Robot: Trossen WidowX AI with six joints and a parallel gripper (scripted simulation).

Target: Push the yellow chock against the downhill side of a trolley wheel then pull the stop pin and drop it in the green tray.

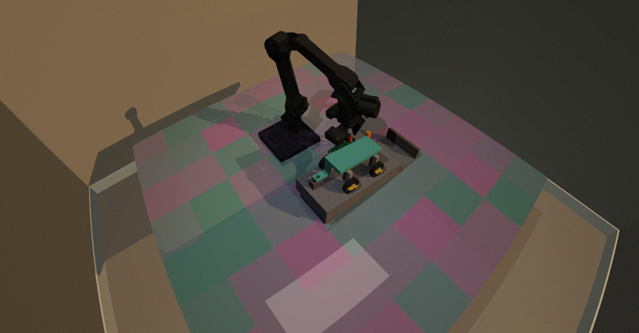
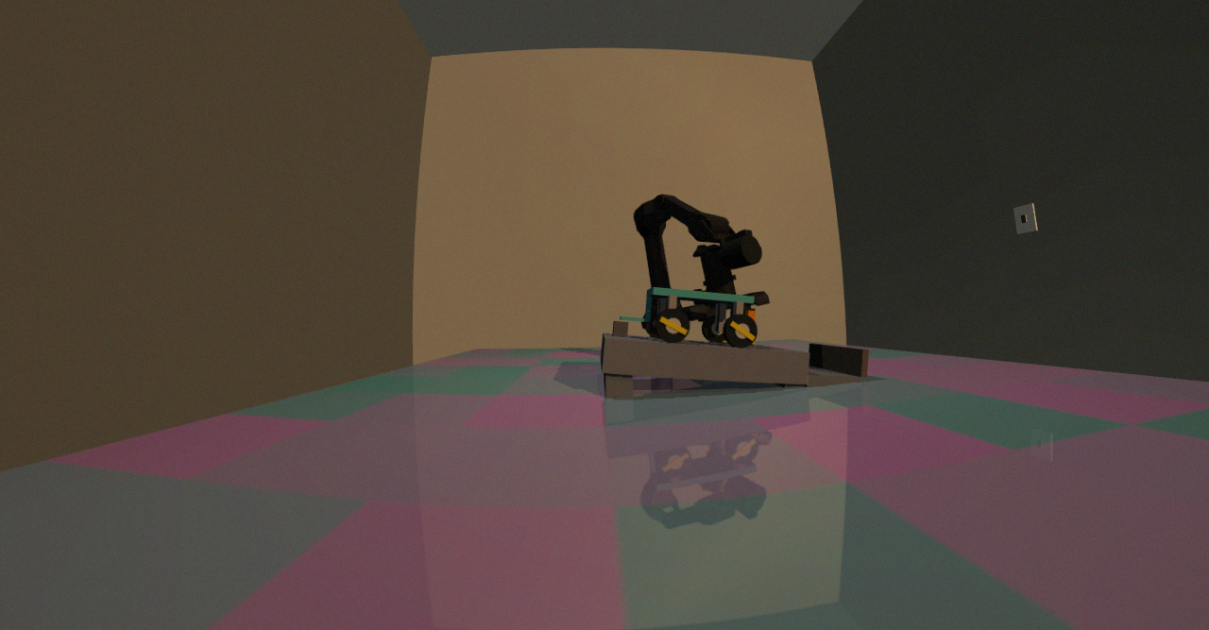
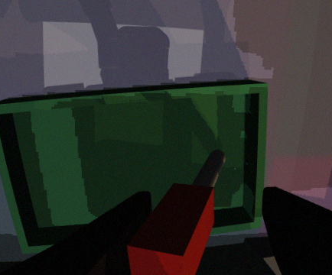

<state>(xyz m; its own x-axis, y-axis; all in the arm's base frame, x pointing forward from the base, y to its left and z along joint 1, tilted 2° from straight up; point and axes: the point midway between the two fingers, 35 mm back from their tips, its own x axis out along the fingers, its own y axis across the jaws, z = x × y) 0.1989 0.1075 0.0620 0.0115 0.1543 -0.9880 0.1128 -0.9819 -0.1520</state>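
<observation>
Right now the green tray is 60 mm below my gripper tip and 20 mm to the right of it. Round my gripper tip: red-headed stop pin: right at my gripper tip; then yellow chock: 70 mm ahead, 30 mm above, 10 mm to the right; then grey ramp: 130 mm ahead, 120 mm to the right.
</observation>
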